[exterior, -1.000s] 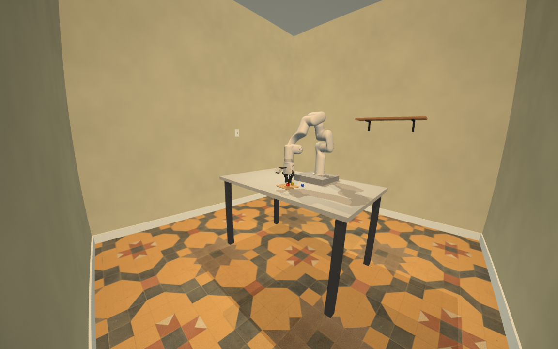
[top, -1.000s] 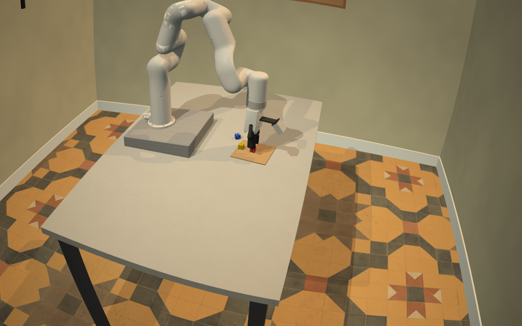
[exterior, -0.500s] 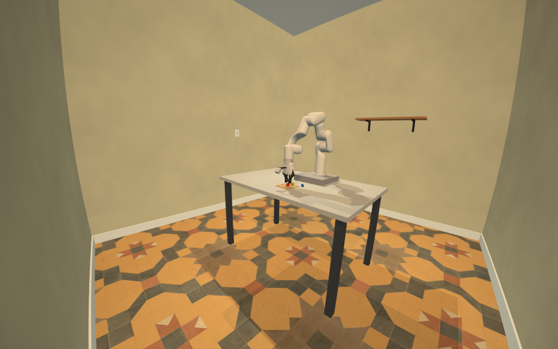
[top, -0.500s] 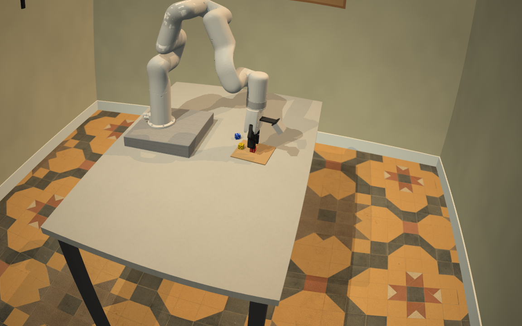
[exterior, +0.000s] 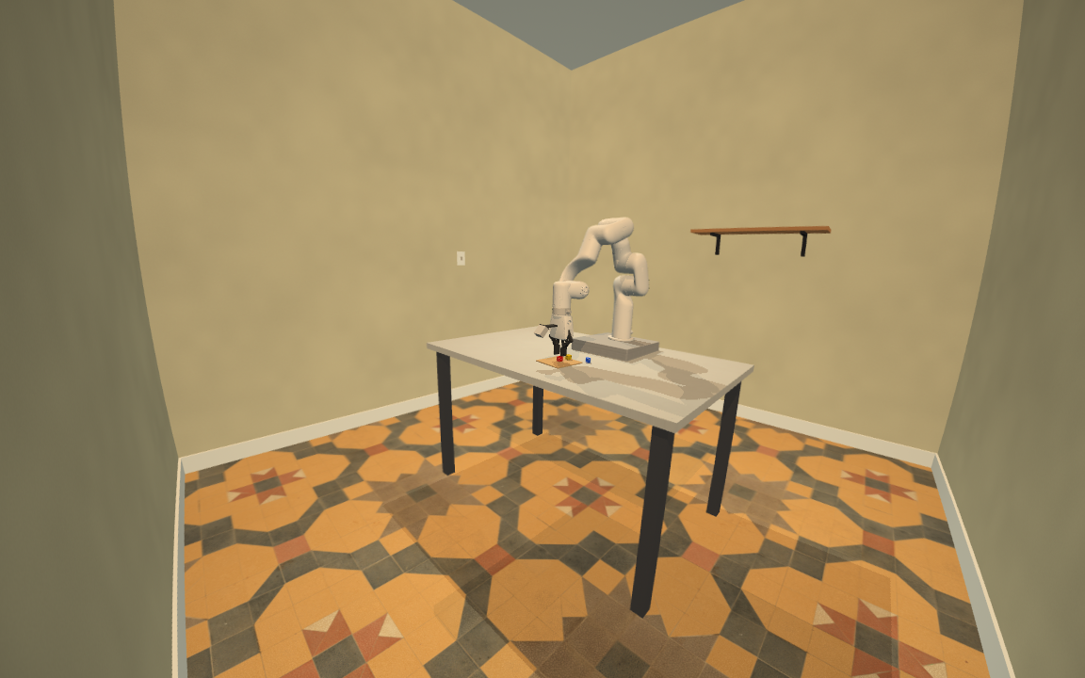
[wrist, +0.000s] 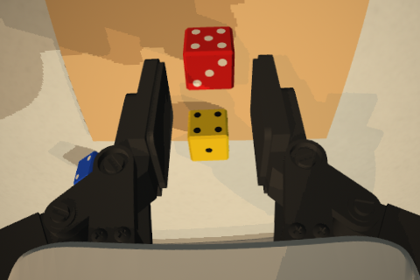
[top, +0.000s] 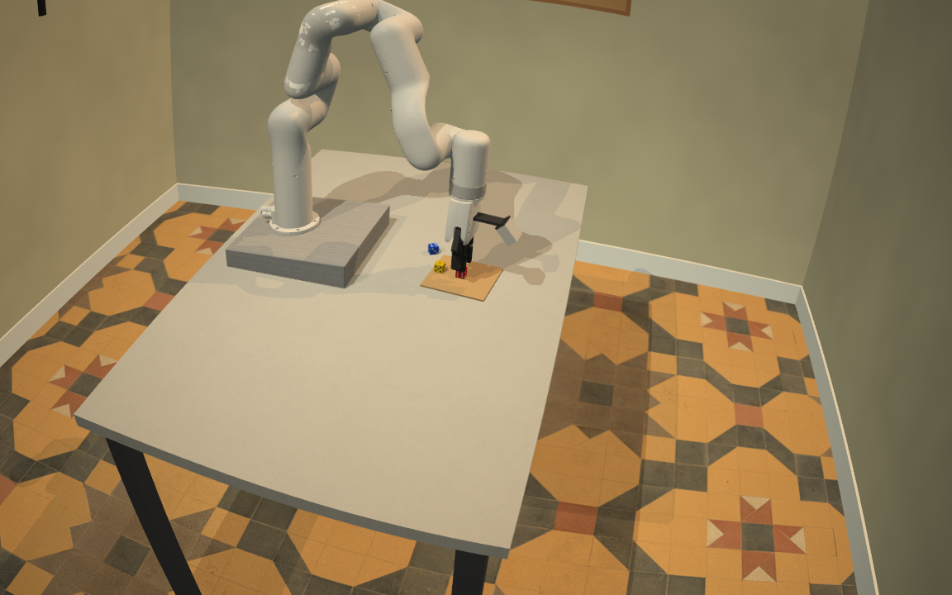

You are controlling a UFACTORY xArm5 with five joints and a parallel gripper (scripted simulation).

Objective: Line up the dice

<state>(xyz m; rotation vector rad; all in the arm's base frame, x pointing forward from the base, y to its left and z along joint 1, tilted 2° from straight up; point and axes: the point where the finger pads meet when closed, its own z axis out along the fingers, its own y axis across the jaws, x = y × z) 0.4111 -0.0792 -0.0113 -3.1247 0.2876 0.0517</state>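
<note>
My hand is 40 mm above the red die. Round my hand: blue die: 90 mm to the left, 70 mm behind, 40 mm below; then yellow die: 50 mm behind, 40 mm below, 10 mm to the left; then mat: 50 mm below.
</note>
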